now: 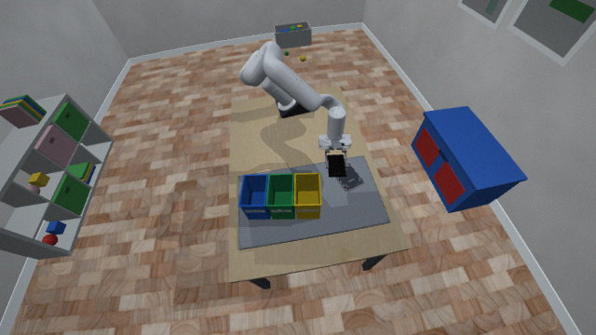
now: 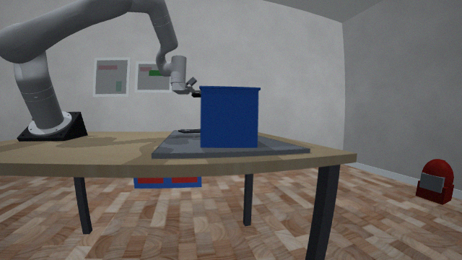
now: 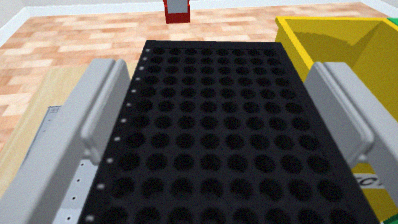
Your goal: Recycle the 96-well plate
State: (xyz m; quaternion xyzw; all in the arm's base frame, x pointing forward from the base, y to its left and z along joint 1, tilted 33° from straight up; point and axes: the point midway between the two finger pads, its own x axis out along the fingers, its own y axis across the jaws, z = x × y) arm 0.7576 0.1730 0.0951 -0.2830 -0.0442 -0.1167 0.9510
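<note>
My hand is 170 mm to the left of the yellow bin, 130 mm above it and 70 mm short of it. The rest, counted from my hand: plate nest N1: 210 mm below, 100 mm to the left, 40 mm behind; green bin: 300 mm to the right, 130 mm below, 40 mm ahead; black 96-well plate: 10 mm below.
</note>
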